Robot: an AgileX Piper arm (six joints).
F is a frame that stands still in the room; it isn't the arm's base.
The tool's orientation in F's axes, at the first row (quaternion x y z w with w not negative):
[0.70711 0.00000 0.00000 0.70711]
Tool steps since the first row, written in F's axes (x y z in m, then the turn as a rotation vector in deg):
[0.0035 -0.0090 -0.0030 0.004 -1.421 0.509]
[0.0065 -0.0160 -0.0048 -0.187 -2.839 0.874]
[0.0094 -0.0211 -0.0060 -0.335 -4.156 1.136]
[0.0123 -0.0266 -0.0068 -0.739 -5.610 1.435]
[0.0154 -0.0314 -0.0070 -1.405 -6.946 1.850]
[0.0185 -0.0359 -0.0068 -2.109 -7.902 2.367]
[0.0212 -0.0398 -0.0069 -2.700 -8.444 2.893]
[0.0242 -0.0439 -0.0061 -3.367 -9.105 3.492]
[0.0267 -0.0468 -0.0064 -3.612 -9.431 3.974]
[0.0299 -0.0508 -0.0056 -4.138 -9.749 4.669]
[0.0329 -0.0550 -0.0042 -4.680 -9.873 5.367]
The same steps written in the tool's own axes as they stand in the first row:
[0.0035 -0.0030 0.0090 0.004 0.509 1.421]
[0.0065 -0.0048 0.0160 -0.187 0.874 2.839]
[0.0094 -0.0060 0.0211 -0.335 1.136 4.156]
[0.0123 -0.0068 0.0266 -0.739 1.435 5.610]
[0.0154 -0.0070 0.0314 -1.405 1.850 6.946]
[0.0185 -0.0068 0.0359 -2.109 2.367 7.902]
[0.0212 -0.0069 0.0398 -2.700 2.893 8.444]
[0.0242 -0.0061 0.0439 -3.367 3.492 9.105]
[0.0267 -0.0064 0.0468 -3.612 3.974 9.431]
[0.0299 -0.0056 0.0508 -4.138 4.669 9.749]
[0.0329 -0.0042 0.0550 -4.680 5.367 9.873]

